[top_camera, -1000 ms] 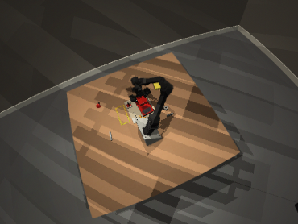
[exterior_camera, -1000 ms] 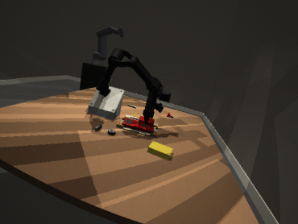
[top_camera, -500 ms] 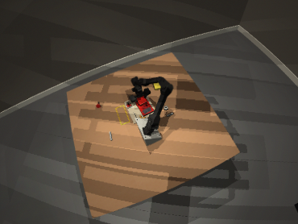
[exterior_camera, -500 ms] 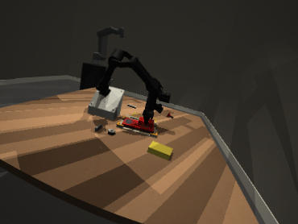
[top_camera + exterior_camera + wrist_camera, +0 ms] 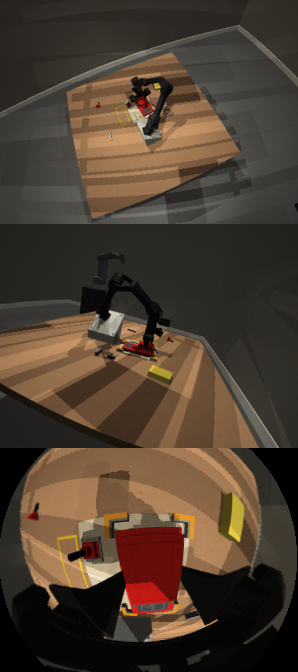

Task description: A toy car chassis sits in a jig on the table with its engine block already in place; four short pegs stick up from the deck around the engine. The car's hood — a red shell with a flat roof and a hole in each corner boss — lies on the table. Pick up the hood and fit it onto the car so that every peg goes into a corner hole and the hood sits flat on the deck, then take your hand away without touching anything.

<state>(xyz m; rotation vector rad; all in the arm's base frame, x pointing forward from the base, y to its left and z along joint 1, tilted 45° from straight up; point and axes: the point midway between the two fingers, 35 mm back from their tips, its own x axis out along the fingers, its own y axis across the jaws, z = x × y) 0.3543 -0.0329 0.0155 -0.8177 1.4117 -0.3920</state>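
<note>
Now: gripper tip 10 mm below the red hood. Round my gripper tip: yellow block (150 mm ahead, 200 mm to the right, 30 mm below); dark wheel-like part (130 mm behind, 190 mm to the right, 40 mm below); grey part (240 mm behind, 340 mm to the left, 40 mm below).
</note>
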